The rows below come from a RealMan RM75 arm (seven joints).
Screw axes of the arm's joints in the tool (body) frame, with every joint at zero. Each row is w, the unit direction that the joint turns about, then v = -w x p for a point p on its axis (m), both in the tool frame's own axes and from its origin. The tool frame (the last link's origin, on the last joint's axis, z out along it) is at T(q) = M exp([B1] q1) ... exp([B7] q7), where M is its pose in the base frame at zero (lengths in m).
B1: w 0 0 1 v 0 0 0
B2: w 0 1 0 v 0.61 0 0
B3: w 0 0 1 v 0 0 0
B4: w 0 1 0 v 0.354 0 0
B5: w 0 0 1 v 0 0 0
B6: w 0 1 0 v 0.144 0 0
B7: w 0 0 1 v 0 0 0
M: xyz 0 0 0.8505 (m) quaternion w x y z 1 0 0 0
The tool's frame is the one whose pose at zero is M.
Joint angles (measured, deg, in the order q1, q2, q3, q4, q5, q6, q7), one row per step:
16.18 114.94 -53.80 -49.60 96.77 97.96 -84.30
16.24 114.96 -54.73 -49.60 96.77 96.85 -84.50
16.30 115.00 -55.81 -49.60 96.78 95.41 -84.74
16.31 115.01 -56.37 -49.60 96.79 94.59 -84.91
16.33 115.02 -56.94 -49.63 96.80 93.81 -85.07
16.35 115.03 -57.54 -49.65 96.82 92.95 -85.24
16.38 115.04 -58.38 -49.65 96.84 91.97 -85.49
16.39 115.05 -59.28 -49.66 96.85 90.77 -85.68
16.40 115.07 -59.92 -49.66 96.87 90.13 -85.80
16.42 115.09 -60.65 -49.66 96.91 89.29 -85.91
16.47 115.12 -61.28 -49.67 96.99 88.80 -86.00
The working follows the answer.
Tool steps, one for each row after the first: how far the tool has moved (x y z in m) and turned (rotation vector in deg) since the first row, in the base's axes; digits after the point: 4 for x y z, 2 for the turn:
-0.0003 0.0019 -0.0031 -0.03 -0.63 -0.24
-0.0004 0.0043 -0.0067 0.04 -1.39 -0.63
-0.0002 0.0056 -0.0086 0.15 -1.84 -0.87
-0.0002 0.0069 -0.0103 0.25 -2.29 -1.05
-0.0001 0.0083 -0.0122 0.37 -2.77 -1.27
-0.0002 0.0097 -0.0150 0.40 -3.37 -1.41
0.0000 0.0113 -0.0179 0.48 -4.06 -1.74
-0.0002 0.0120 -0.0201 0.40 -4.45 -1.82
-0.0003 0.0131 -0.0225 0.37 -4.92 -2.00
-0.0010 0.0137 -0.0246 0.23 -5.19 -1.94

Tool pose at each row, in the base's axes (x y z in m, rotation vector in deg; rounded; the steps above come from the unrounded poses):
0.2517 0.2909 0.0657 -147.19 45.06 67.38
0.2514 0.2928 0.0627 -147.29 45.24 66.44
0.2513 0.2952 0.0590 -147.26 45.48 65.29
0.2515 0.2965 0.0572 -147.17 45.58 64.61
0.2515 0.2978 0.0554 -147.13 45.61 63.95
0.2516 0.2992 0.0535 -147.05 45.67 63.25
0.2515 0.3006 0.0507 -147.14 45.68 62.38
0.2517 0.3022 0.0478 -147.09 45.85 61.36
0.2515 0.3029 0.0456 -147.23 45.92 60.79
0.2514 0.3040 0.0432 -147.29 46.04 60.10
0.2507 0.3046 0.0411 -147.53 46.02 59.72

